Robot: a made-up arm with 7 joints.
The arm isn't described. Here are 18 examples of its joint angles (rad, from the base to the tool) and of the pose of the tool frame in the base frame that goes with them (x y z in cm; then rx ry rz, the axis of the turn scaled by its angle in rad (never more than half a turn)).
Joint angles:
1: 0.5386 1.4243 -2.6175 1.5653 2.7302 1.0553 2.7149
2: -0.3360 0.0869 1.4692 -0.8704 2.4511 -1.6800 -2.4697
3: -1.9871 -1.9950 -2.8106 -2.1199 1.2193 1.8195 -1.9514
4: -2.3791 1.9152 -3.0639 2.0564 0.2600 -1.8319 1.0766
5: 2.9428 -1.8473 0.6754 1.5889 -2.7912 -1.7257 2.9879
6: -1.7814 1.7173 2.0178 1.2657 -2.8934 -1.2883 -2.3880
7: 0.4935 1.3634 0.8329 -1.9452 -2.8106 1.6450 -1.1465
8: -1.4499 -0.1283 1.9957 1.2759 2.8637 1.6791 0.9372
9: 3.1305 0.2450 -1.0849 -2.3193 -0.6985 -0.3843 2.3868
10: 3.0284 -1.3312 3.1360 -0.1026 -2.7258 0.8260 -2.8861
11: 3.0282 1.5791 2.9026 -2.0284 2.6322 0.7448 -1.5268
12: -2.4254 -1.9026 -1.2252 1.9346 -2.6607 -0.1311 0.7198
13: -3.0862 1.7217 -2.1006 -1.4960 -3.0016 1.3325 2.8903
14: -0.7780 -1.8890 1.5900 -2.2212 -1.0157 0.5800 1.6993
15: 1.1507 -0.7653 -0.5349 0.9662 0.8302 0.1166 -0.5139
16: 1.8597 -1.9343 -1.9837 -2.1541 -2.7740 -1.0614 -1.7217
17: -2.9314 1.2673 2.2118 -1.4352 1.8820 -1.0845 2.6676
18: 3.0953 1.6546 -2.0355 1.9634 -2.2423 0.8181 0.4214
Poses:
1: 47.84 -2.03 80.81 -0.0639 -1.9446 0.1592
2: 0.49 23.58 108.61 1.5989 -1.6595 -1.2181
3: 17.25 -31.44 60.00 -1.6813 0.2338 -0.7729
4: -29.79 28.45 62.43 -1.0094 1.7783 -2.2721
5: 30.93 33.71 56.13 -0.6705 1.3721 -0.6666
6: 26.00 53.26 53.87 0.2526 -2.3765 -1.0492
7: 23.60 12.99 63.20 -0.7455 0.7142 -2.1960
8: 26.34 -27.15 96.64 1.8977 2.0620 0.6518
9: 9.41 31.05 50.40 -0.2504 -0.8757 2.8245
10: 76.90 11.90 70.02 2.6436 -0.4831 -0.4471
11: -14.48 -12.75 5.28 0.8122 -1.1923 -1.5848
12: -4.80 -46.29 47.89 -0.7060 1.9610 0.1636
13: -29.14 37.67 15.43 -1.4226 -1.3569 1.5754
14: -36.10 14.29 39.19 0.5331 2.1918 -0.7783
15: 6.34 26.04 111.23 2.4362 -1.5613 -0.5839
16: -25.81 37.54 49.74 2.1085 -0.5398 0.9564
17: -59.23 -15.13 26.54 0.5509 0.4089 0.8787
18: -27.54 -35.06 60.23 -1.6738 -2.4052 -0.8027
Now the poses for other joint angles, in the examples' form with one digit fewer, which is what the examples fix.
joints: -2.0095 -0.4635 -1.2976 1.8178 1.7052 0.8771 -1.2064
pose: -34.5 -12.7 76.1 1.327 1.409 0.112
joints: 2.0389 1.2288 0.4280 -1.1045 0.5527 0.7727 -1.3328
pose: -13.5 -48.1 95.0 -1.697 1.722 0.047
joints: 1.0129 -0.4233 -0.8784 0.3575 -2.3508 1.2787 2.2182
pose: -9.7 30.9 113.4 1.717 0.141 0.673
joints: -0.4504 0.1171 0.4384 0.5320 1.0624 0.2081 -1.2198
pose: 32.9 0.2 116.7 -2.768 -0.127 1.053
